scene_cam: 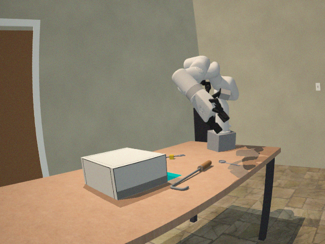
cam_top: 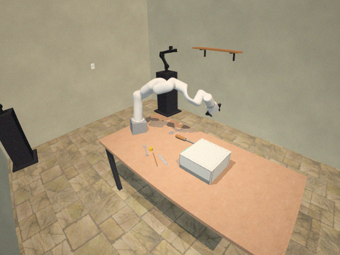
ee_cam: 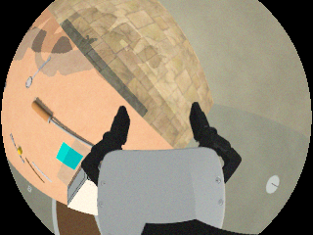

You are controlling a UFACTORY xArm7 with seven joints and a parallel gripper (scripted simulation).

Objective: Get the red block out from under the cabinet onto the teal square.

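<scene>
Now: the long tool 250 mm below my hand, 190 mm to the right of it and 60 mm behind it. The rest, counted from my hand: teal square: 330 mm to the right, 270 mm below, 10 mm ahead; then red block: 350 mm to the right, 250 mm below, 210 mm ahead; then spoon: 330 mm behind, 260 mm below, 220 mm to the right.
</scene>
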